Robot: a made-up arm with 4 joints.
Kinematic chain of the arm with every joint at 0, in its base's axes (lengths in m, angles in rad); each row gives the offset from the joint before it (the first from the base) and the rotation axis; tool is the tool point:
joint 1: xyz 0 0 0.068 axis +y
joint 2: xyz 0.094 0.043 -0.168 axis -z
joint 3: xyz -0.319 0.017 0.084 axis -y
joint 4: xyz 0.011 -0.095 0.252 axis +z
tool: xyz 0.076 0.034 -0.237
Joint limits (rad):
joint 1: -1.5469..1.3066
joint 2: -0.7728..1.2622
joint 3: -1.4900..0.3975
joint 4: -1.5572..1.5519
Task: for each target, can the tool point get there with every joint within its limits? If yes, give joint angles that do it. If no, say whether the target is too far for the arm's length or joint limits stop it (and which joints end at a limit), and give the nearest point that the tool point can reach.
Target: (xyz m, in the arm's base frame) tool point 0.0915 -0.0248 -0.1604
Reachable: yes | joints -1.2817 0.1838 -1.1260 -0.9372
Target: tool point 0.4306 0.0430 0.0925
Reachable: no: joint limits stop it (at a limit: joint 1) | nearest point 0.1551 0.0430 -0.1118 | short by 0.343 m
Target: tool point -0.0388 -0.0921 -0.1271
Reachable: yes | joints -0.5287 -0.2124 -0.9080 -0.4985
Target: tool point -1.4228 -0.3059 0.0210
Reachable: no: too far | nearest point -0.2706 -0.0452 0.0591 | short by 1.182 m
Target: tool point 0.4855 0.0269 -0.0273
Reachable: no: joint limits stop it (at a limit: joint 1) | nearest point 0.1687 0.0163 -0.1362 | short by 0.335 m
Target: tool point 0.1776 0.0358 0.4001
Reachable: no: joint limits stop it (at a limit: joint 1, joint 3) | nearest point -0.0892 0.0374 0.2422 | short by 0.310 m
